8 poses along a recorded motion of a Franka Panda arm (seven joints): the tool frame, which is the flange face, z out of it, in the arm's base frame.
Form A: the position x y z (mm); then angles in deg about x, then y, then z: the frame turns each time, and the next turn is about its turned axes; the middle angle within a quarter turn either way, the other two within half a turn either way.
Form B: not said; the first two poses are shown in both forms.
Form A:
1: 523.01, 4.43, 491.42, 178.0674, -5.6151, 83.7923
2: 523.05, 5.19, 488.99, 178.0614, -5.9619, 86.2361
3: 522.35, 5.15, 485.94, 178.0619, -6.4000, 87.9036
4: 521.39, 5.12, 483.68, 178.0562, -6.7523, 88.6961
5: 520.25, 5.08, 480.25, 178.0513, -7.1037, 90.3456
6: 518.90, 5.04, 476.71, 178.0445, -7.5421, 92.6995
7: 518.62, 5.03, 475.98, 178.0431, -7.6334, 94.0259
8: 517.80, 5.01, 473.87, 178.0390, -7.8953, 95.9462
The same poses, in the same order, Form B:
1: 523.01, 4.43, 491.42, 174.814, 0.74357, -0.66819, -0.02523
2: 523.05, 5.19, 488.99, 174.512, 0.72909, -0.68391, -0.02644
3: 522.35, 5.15, 485.94, 174.165, 0.71898, -0.69445, -0.02850
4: 521.39, 5.12, 483.68, 173.893, 0.71408, -0.69941, -0.03031
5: 520.25, 5.08, 480.25, 173.591, 0.70387, -0.70962, -0.03168
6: 518.90, 5.04, 476.71, 173.197, 0.68906, -0.72395, -0.03313
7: 518.62, 5.03, 475.98, 173.086, 0.68063, -0.73189, -0.03298
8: 517.80, 5.01, 473.87, 172.826, 0.66823, -0.74320, -0.03347
